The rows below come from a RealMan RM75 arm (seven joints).
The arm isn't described. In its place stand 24 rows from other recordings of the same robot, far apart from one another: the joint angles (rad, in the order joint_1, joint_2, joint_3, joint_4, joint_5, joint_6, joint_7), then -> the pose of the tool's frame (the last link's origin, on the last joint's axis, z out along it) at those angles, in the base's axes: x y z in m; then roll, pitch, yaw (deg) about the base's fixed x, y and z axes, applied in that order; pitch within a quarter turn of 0, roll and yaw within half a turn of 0.
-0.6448, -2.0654, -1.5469, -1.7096, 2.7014, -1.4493, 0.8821 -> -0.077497 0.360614 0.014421 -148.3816 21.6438 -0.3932
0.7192, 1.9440, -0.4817, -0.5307, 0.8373, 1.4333, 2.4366 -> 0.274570 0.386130 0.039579 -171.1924 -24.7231 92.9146
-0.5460, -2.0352, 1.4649, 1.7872, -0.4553, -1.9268, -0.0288 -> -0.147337 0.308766 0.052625 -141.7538 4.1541 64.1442
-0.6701, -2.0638, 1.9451, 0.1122, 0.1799, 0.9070, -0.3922 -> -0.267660 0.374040 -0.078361 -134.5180 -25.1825 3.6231
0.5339, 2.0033, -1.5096, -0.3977, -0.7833, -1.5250, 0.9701 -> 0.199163 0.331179 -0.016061 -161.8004 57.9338 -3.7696
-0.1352, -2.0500, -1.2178, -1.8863, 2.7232, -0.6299, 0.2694 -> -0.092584 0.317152 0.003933 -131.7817 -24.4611 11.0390
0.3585, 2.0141, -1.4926, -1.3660, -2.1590, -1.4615, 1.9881 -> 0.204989 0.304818 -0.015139 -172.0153 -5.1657 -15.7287
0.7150, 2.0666, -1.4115, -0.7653, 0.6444, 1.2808, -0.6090 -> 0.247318 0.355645 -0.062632 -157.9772 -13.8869 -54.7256
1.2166, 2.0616, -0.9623, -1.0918, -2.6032, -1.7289, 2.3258 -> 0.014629 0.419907 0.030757 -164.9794 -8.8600 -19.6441
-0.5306, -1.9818, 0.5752, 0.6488, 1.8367, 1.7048, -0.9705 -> -0.257415 0.338839 0.065448 -148.9070 -32.9104 -10.1536
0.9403, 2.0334, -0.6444, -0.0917, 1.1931, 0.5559, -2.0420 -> 0.253532 0.445721 -0.058741 -138.9230 13.7810 -23.1552
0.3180, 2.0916, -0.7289, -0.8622, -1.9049, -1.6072, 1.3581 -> 0.293736 0.290928 0.031168 -162.6465 31.5586 -20.0983
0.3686, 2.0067, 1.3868, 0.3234, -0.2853, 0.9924, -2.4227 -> 0.320086 0.329297 -0.031308 -134.3537 47.0607 -18.9290
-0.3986, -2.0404, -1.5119, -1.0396, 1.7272, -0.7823, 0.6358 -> -0.204507 0.362560 -0.056037 -173.1978 -30.6236 62.3357
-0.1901, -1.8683, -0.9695, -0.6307, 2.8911, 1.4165, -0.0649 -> -0.265539 0.279852 0.027887 -100.3668 -36.3322 -35.4017
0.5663, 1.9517, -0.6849, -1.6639, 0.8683, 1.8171, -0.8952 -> 0.175157 0.346000 0.186607 -146.3400 13.9722 -26.7351
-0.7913, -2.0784, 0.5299, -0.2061, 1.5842, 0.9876, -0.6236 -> -0.240423 0.347106 -0.120346 -154.0843 -36.5220 23.3096
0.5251, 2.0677, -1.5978, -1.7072, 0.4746, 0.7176, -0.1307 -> 0.040494 0.399867 0.053545 -128.4345 34.6993 -12.2176
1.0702, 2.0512, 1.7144, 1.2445, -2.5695, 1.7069, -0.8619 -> 0.037895 0.385043 -0.008304 -166.9635 -27.3250 -4.3728
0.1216, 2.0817, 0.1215, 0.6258, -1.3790, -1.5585, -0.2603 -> 0.324952 0.193490 -0.049662 -74.2089 50.8412 5.4902
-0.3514, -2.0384, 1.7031, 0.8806, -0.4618, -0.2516, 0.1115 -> -0.316920 0.376881 -0.029800 -125.9050 -26.5048 44.3578
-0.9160, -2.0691, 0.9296, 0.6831, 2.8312, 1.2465, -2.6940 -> -0.229478 0.419708 -0.013367 -148.9410 -1.4911 66.0263
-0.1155, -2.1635, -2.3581, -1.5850, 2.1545, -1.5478, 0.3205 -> -0.283785 0.270939 0.110549 -175.3144 -38.7038 88.7844
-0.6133, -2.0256, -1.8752, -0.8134, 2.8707, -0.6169, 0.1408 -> -0.304005 0.435397 0.033707 -123.4509 -24.8213 53.8215
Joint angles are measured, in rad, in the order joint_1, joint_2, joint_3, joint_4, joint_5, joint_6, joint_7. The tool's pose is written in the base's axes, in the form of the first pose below.
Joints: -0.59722 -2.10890 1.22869 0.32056 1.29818 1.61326 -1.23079
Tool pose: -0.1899, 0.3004, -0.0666, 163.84, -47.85, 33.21
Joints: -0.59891 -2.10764 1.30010 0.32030 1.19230 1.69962 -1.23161
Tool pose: -0.1774, 0.2928, -0.0594, 156.90, -51.62, 35.60
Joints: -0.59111 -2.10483 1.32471 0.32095 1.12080 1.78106 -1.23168
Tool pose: -0.1717, 0.2867, -0.0487, 151.12, -55.56, 38.52
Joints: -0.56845 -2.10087 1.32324 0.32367 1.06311 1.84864 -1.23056
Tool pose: -0.1729, 0.2814, -0.0361, 146.74, -59.77, 42.04
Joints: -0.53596 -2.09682 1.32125 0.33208 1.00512 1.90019 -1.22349
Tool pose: -0.1774, 0.2763, -0.0239, 143.84, -64.07, 45.14
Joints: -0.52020 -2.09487 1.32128 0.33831 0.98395 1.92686 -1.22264
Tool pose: -0.1796, 0.2728, -0.0185, 142.07, -65.74, 46.64
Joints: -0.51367 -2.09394 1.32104 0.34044 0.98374 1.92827 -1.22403
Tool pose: -0.1812, 0.2718, -0.0179, 142.05, -65.77, 46.91
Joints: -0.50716 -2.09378 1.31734 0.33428 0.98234 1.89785 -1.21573
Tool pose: -0.1853, 0.2742, -0.0201, 145.13, -65.68, 46.10
